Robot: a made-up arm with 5 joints. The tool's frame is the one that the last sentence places.
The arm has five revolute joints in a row. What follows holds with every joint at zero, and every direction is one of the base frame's.
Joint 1 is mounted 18.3 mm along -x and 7.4 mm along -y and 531 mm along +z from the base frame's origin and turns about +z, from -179.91 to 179.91 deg.
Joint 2 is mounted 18 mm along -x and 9.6 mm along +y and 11.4 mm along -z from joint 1 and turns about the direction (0, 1, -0.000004), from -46.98 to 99.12 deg.
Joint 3 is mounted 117.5 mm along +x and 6.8 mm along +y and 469.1 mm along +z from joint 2 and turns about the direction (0, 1, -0.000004), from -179.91 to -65.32 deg.
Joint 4 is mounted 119.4 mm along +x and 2.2 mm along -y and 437.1 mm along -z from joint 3 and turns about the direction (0, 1, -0.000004), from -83.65 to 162.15 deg.
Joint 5 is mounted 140.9 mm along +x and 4.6 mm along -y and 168.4 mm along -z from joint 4 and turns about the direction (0, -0.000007, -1), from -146.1 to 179.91 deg.
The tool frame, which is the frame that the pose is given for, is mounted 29.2 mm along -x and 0.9 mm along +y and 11.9 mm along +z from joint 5; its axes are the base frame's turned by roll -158.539, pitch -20.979 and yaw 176.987 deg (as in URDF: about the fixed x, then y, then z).
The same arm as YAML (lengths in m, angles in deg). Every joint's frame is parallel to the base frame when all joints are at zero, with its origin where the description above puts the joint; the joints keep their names.
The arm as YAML. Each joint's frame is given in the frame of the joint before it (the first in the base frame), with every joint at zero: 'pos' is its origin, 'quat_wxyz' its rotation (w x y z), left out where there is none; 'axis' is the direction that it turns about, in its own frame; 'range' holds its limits. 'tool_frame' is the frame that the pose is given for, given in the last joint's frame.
length_unit: m
angle_unit: deg
joints:
  - joint: joint 1
    pos: [-0.0183, -0.0074, 0.531]
    axis: [0.0, 0.0, 1.0]
    range: [-179.91, 179.91]
  - joint: joint 2
    pos: [-0.018, 0.0096, -0.0114]
    axis: [0.0, 1.0, 0.0]
    range: [-46.98, 99.12]
  - joint: joint 3
    pos: [0.1175, 0.0068, 0.4691]
    axis: [0.0, 1.0, 0.0]
    range: [-179.91, -65.32]
  - joint: joint 4
    pos: [0.1194, -0.0022, -0.4371]
    axis: [0.0, 1.0, 0.0]
    range: [-83.65, 162.15]
  - joint: joint 5
    pos: [0.1409, -0.0046, -0.1684]
    axis: [0.0, 0.0, -1.0]
    range: [-146.1, 179.91]
tool_frame:
  pos: [-0.0292, 0.0009, 0.0119]
  quat_wxyz: [0.183623, 0.008486, -0.966652, 0.178312]

